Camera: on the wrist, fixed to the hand. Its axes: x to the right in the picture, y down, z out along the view.
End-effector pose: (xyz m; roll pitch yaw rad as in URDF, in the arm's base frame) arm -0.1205 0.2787 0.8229 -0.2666 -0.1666 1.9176
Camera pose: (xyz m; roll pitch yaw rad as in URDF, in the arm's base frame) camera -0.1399 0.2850 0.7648 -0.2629 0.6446 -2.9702
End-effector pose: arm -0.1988 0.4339 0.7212 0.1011 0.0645 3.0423
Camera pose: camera -0.2019 0.3976 0.6715 0.0314 0.2978 -1.6900
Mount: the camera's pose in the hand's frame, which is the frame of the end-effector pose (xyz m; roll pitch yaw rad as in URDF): 0.0027 0.0312 -0.0530 -0.0404 0.3969 1.5297
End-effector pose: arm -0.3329 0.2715 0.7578 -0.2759 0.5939 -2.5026
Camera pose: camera -0.2987 0.2775 0.7070 0.6699 0.5675 -0.5461
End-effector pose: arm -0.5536 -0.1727 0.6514 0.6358 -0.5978 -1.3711
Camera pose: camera -0.4950 -0.1770 0.6330 -0.6292 -0.2183 0.3040
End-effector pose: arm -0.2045 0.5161 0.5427 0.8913 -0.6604 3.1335
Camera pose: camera -0.2127 0.4553 0.5372 -0.7355 -0.4088 -1.2907
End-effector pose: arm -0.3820 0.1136 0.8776 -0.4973 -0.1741 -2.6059
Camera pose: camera -0.3924 0.1050 0.8175 -0.3415 0.8648 -1.3039
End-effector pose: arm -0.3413 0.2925 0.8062 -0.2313 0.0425 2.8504
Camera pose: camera -0.3467 0.2751 0.7474 0.0005 0.6293 -1.8779
